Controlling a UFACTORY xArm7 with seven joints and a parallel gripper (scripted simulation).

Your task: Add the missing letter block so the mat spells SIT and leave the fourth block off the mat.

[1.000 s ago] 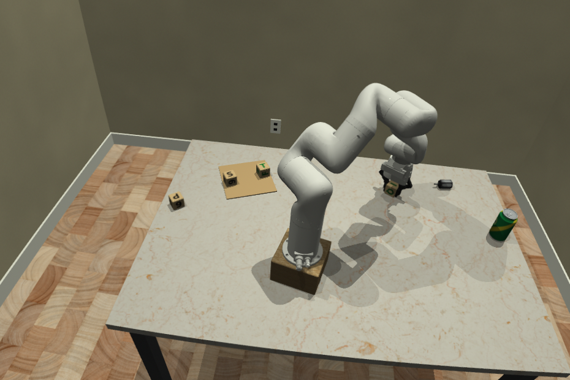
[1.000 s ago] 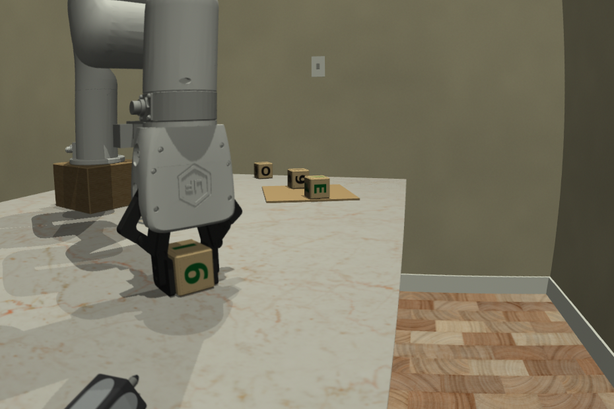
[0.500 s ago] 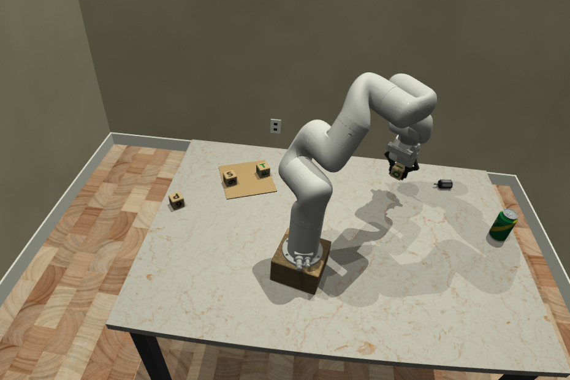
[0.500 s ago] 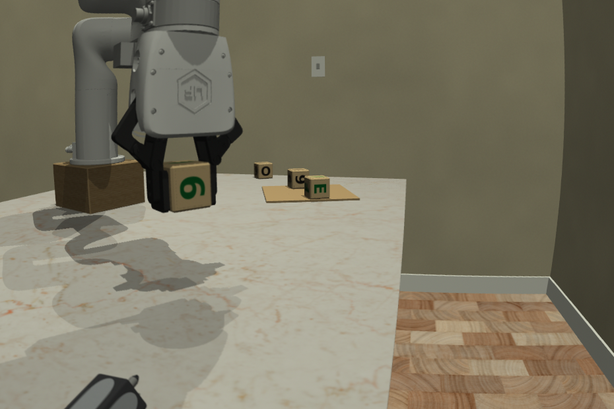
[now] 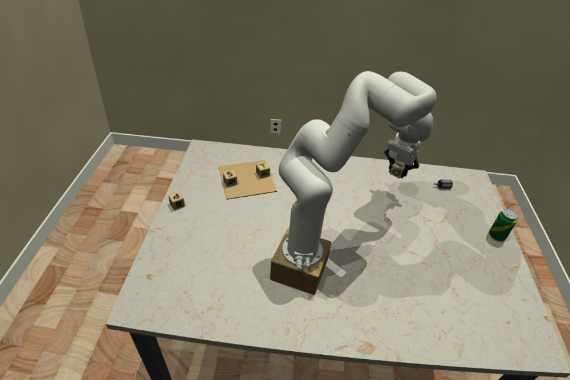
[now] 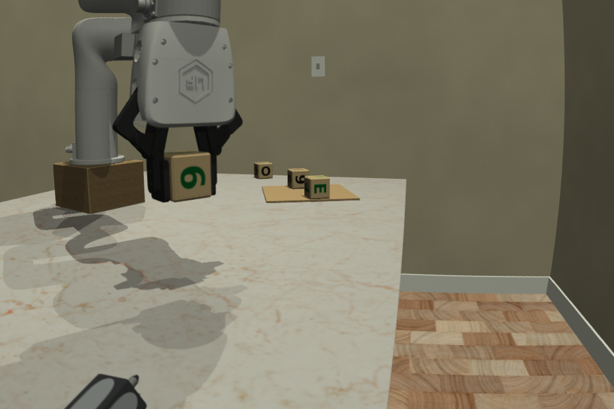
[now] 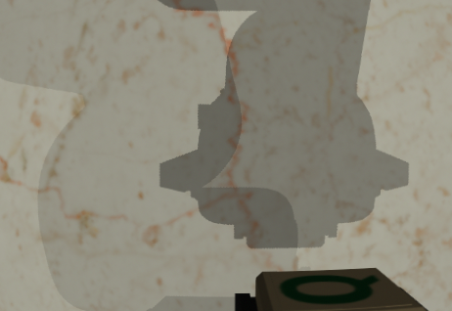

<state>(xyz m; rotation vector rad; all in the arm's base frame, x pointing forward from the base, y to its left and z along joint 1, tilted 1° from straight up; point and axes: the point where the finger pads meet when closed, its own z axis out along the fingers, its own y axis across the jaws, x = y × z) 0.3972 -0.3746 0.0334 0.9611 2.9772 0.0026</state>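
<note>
The tan mat lies 59 cm to the left of my hand, 12 cm below it and 3 cm ahead of it. The rest, counted from my hand: T block 53 cm to the left, 9 cm below, 6 cm ahead; then black object 23 cm to the right, 10 cm below, 5 cm ahead; then green can 37 cm to the right, 21 cm behind, 5 cm below.
</note>
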